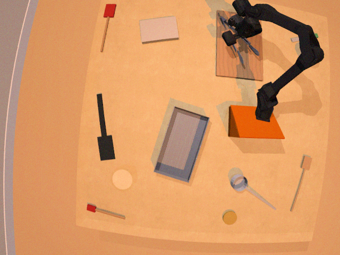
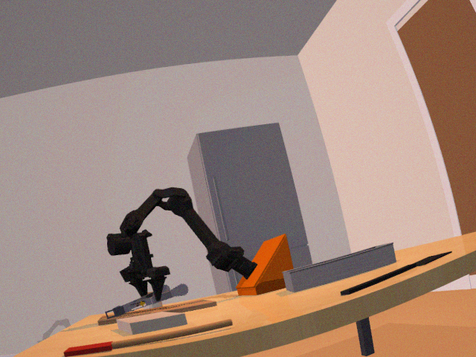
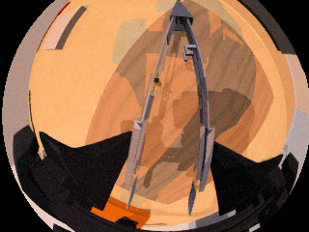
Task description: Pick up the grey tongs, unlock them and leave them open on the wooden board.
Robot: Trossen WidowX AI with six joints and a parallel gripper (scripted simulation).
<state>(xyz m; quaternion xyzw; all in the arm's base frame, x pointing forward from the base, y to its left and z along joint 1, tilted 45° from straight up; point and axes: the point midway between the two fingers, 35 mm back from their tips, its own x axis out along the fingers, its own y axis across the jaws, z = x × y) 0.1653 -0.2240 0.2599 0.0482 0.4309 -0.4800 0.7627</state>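
Right now my gripper tip is 30 mm past the wooden board and 40 mm above it. The rest, counted from my gripper tip: black spatula: 530 mm ahead, 560 mm to the left, 40 mm below; then grey roasting tin: 160 mm ahead, 540 mm to the left, 20 mm below.
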